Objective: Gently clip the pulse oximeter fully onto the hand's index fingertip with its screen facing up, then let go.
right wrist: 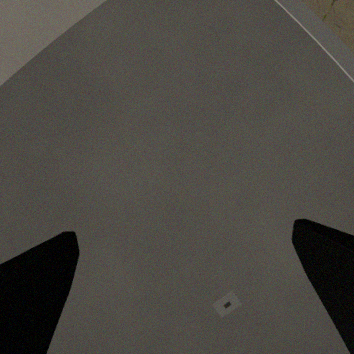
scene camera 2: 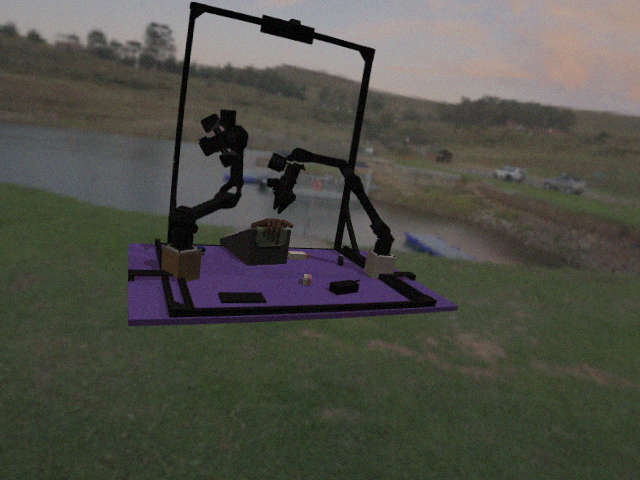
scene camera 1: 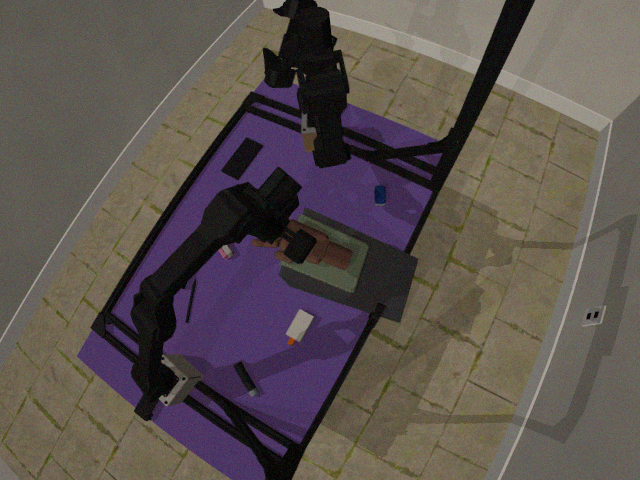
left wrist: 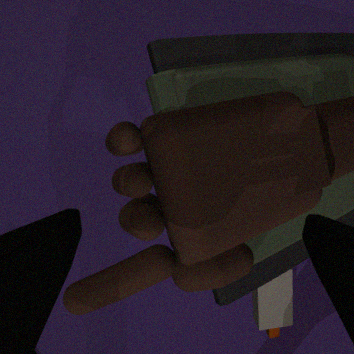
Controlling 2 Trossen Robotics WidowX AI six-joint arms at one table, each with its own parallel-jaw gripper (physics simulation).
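Places are measured from the left arm's base along level axes (x ahead, y left, z up), in metres.
Pixels of known places: left gripper, between the fingertips: (scene camera 2: 276,211) (scene camera 1: 285,232) (left wrist: 194,223); right gripper, between the fingertips: (right wrist: 186,236) (scene camera 2: 214,144) (scene camera 1: 269,29); left arm's base, origin of its link: (scene camera 2: 382,253) (scene camera 1: 164,380); right arm's base, origin of its link: (scene camera 2: 182,247) (scene camera 1: 317,118).
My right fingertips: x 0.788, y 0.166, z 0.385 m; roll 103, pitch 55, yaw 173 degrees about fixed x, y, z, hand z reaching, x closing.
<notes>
Ahead of a thing's pixels: the offset from my right fingertips to its top centre. Level surfaces: height alone.
A small white-and-pink block @(0.408 m back, 0.026 m right, 0.458 m down) (scene camera 1: 225,251) (scene camera 2: 307,279), apparently the pulse oximeter, lies on the purple mat @(0.489 m down) (scene camera 1: 227,304); its screen is too small to tell. The brown hand (scene camera 1: 336,253) (scene camera 2: 271,224) (left wrist: 235,160) rests palm-down on a green pad (scene camera 1: 359,263) (left wrist: 175,92). Its index finger (scene camera 1: 264,242) (left wrist: 120,280) stretches past the pad, bare. My left gripper (scene camera 2: 280,209) (left wrist: 194,223) is open and empty, pointing down above the hand; the oximeter does not show in the left wrist view. My right gripper (right wrist: 186,236) is open and empty, raised high, facing a grey wall.
A dark wedge (scene camera 1: 387,279) (scene camera 2: 248,246) carries the pad. A white block with an orange tab @(0.459 m back, 0.353 m right, 0.462 m down) (scene camera 1: 299,325) (left wrist: 275,302), a black cylinder @(0.661 m back, 0.320 m right, 0.463 m down) (scene camera 1: 245,378), a blue block @(0.003 m ahead, 0.314 m right, 0.458 m down) (scene camera 1: 380,195) and a flat black plate @(0.131 m back, 0.146 m left, 0.482 m down) (scene camera 1: 241,158) (scene camera 2: 241,297) lie around it. A black frame borders the mat.
</notes>
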